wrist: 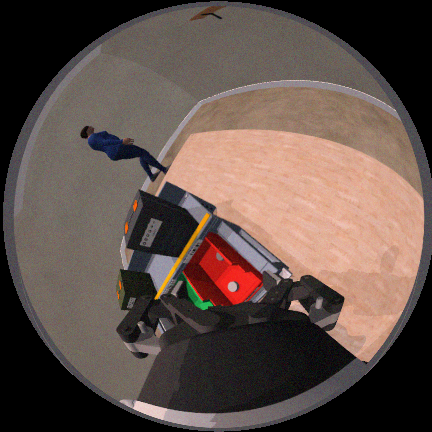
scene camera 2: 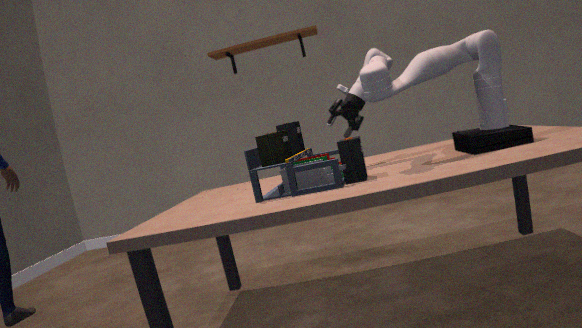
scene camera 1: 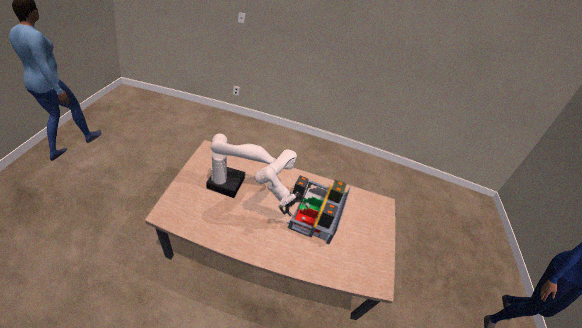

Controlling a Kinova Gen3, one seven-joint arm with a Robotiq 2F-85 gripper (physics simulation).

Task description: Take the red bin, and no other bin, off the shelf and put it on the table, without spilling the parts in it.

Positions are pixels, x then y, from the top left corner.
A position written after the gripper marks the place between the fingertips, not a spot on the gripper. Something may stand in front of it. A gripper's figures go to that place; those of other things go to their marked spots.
The gripper [scene camera 2: 337,131] is 1.45 m from the lens. A black box [scene camera 2: 350,150] is 1.14 m from the lens.
